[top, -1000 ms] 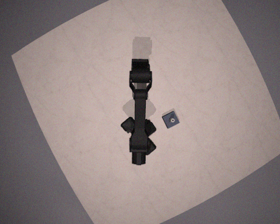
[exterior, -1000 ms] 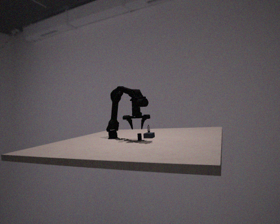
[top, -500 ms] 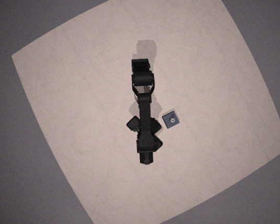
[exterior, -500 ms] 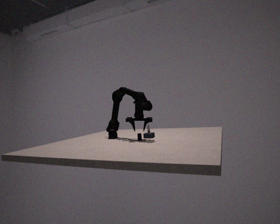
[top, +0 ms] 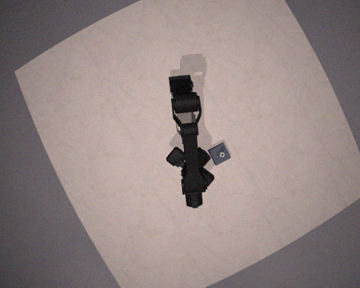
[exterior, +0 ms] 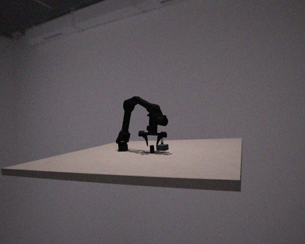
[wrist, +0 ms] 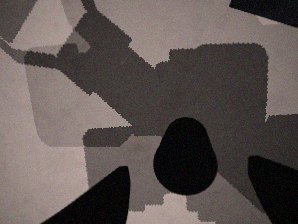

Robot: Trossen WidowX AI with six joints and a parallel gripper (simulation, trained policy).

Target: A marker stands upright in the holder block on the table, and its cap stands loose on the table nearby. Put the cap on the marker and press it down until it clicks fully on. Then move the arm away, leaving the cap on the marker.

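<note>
My gripper tip is now 2 cm above the black cap. Round my gripper tip: holder block: 3 cm ahead, 12 cm to the left, 3 cm below.
</note>
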